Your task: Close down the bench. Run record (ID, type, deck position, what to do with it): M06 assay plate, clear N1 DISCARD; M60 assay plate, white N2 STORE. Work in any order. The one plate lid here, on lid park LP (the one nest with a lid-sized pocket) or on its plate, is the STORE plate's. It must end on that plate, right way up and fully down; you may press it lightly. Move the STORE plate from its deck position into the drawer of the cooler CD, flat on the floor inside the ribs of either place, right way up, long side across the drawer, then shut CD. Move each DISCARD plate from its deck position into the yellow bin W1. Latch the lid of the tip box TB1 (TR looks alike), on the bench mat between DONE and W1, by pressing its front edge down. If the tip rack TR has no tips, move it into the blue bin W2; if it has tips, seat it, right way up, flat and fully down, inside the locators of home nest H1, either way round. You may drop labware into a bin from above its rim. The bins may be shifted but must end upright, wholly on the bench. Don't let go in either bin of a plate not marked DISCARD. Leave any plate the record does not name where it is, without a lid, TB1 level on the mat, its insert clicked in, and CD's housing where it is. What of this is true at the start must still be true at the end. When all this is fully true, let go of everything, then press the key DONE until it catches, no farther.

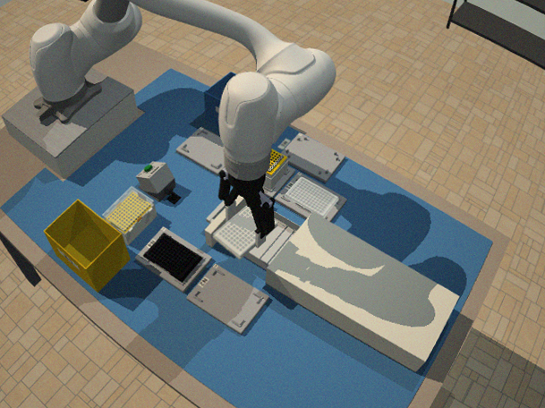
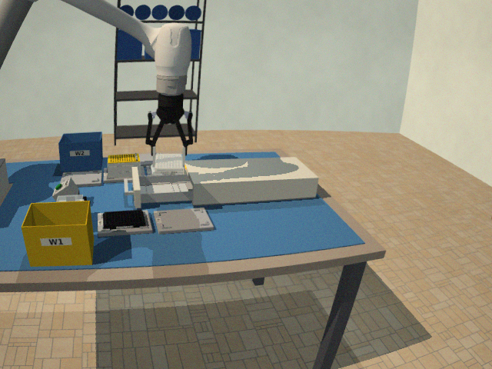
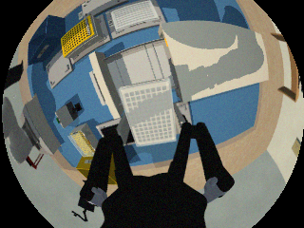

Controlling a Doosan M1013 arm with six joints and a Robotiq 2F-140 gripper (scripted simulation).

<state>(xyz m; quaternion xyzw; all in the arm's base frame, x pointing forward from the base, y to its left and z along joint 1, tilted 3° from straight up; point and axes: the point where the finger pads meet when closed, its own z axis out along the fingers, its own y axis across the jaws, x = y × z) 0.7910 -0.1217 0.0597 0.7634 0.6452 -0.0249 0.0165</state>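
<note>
My hand is 14 cm above the drawer, 8 cm to the right of it and 2 cm short of it. The rest, counted from my hand: cooler CD: 15 cm ahead, 13 cm below, 7 cm to the left; black plate: 16 cm behind, 15 cm below, 10 cm to the right; nest N2: 16 cm below, 11 cm to the right, 2 cm ahead.
</note>
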